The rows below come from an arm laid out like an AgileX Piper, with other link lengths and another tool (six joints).
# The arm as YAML. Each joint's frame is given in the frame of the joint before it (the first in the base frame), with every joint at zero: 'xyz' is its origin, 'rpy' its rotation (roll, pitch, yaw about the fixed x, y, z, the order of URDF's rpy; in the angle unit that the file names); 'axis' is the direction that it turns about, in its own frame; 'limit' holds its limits. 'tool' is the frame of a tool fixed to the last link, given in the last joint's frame.
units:
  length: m
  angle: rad
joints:
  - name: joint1
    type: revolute
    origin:
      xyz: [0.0, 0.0, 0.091]
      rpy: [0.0, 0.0, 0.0]
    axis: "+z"
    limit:
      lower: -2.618
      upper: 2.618
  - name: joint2
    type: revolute
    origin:
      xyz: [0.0, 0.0, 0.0]
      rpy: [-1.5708, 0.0, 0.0]
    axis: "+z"
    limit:
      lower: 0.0
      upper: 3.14
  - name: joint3
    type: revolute
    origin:
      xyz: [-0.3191, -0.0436, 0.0]
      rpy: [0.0, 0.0, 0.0]
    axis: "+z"
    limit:
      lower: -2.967
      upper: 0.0
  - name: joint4
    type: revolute
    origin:
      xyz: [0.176, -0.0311, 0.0]
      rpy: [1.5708, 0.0, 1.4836]
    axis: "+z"
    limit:
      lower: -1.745
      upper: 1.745
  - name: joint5
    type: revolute
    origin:
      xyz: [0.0, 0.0, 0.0]
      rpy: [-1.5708, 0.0, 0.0]
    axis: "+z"
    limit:
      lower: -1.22
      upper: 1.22
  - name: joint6
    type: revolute
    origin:
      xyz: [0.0, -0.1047, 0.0]
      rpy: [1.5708, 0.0, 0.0]
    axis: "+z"
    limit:
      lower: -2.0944
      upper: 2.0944
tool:
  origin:
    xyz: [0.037, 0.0, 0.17]
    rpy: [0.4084, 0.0, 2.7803]
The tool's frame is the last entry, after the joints.
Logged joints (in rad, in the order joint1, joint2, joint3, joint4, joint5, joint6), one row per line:
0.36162 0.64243 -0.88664 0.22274 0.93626 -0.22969
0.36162 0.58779 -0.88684 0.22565 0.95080 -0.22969
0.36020 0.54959 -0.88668 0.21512 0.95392 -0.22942
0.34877 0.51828 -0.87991 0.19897 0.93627 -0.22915
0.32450 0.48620 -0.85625 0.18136 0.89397 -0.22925
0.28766 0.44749 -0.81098 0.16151 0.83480 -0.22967
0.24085 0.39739 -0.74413 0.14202 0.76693 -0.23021
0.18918 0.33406 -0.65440 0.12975 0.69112 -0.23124
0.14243 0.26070 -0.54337 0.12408 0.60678 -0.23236
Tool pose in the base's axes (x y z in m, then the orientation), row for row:
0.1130 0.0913 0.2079 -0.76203 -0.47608 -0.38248 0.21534
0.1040 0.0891 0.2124 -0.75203 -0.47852 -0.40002 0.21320
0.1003 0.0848 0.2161 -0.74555 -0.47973 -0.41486 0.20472
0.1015 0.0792 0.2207 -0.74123 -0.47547 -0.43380 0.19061
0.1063 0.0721 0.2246 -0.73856 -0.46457 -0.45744 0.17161
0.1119 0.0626 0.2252 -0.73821 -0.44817 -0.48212 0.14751
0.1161 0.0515 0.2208 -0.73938 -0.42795 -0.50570 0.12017
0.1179 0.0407 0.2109 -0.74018 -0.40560 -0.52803 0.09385
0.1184 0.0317 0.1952 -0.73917 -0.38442 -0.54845 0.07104
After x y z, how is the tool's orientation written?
As a quaternion, x y z w.
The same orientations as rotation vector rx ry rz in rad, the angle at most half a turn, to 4 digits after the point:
-2.1128 -1.3200 -1.0604
-2.0874 -1.3282 -1.1103
-2.0788 -1.3376 -1.1567
-2.0825 -1.3358 -1.2188
-2.0966 -1.3188 -1.2986
-2.1238 -1.2894 -1.3870
-2.1604 -1.2504 -1.4776
-2.1959 -1.2033 -1.5665
-2.2227 -1.1559 -1.6492

